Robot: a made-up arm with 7 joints.
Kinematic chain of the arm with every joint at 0, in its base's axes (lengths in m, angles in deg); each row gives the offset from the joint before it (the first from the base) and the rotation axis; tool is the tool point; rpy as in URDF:
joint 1: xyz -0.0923 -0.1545 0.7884 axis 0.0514 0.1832 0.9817
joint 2: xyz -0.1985 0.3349 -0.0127 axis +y
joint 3: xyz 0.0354 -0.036 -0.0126 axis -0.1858 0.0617 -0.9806
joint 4: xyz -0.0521 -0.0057 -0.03 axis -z
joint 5: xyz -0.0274 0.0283 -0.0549 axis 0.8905 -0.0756 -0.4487
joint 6: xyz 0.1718 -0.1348 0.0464 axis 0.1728 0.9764 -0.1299
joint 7: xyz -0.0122 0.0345 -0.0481 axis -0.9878 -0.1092 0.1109
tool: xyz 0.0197 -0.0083 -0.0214 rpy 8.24 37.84 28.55
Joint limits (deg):
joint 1: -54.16..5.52
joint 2: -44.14..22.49
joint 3: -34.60..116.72
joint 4: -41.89..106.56
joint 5: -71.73..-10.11
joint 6: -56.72..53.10
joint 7: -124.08..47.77
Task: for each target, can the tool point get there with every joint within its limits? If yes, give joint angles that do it. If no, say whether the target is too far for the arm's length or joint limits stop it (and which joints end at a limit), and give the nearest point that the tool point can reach.
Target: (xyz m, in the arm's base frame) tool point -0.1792 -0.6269 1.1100
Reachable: no: joint limits stop it (at a limit: joint 1, joint 2, joint 4, joint 6) | nearest point -0.1808 -0.0985 0.7850 | short by 0.620 m
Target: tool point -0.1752 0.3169 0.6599
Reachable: yes | joints -36.39 -10.73 94.69 78.36 -26.02 -24.70 -80.30
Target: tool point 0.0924 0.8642 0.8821
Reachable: no: too far | nearest point 0.0139 0.4423 0.7364 | short by 0.453 m
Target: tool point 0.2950 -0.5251 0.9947
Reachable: no: joint limits stop it (at a limit: joint 1, joint 4, joint 5, joint 6) | nearest point 0.1264 -0.0519 0.8338 | short by 0.527 m
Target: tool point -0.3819 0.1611 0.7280
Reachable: yes | joints -17.26 -2.21 63.04 85.94 -46.98 -33.27 28.55
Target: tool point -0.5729 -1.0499 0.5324
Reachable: no: too far | nearest point -0.3586 -0.1248 0.6970 | short by 0.964 m
